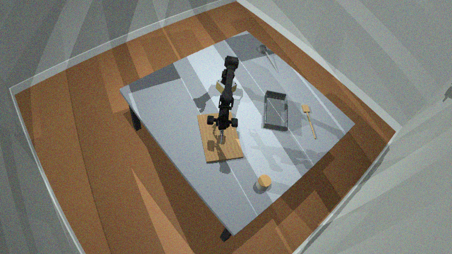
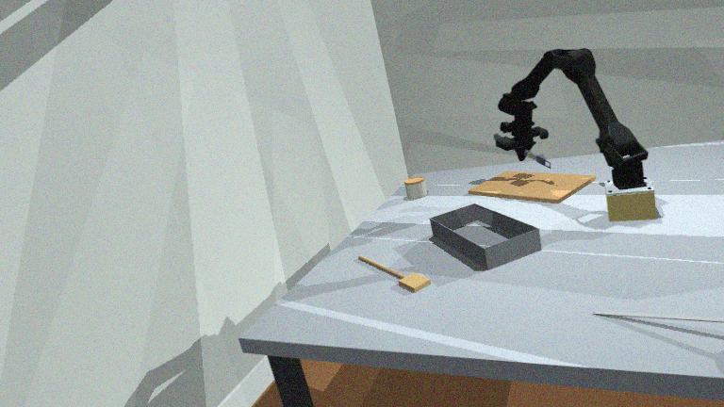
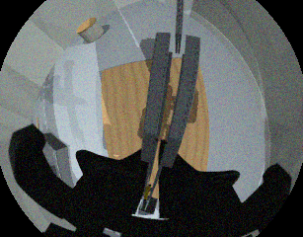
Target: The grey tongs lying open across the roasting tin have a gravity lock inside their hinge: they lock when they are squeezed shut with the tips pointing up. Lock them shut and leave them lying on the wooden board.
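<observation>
Right now my gripper tip is 9 cm above the wooden board, 2 cm to the right of it and 1 cm past it. The rest, counted from my gripper tip: grey roasting tin: 45 cm to the left, 15 cm ahead, 7 cm below; then small wooden cup: 41 cm ahead, 7 cm to the right, 6 cm below.
</observation>
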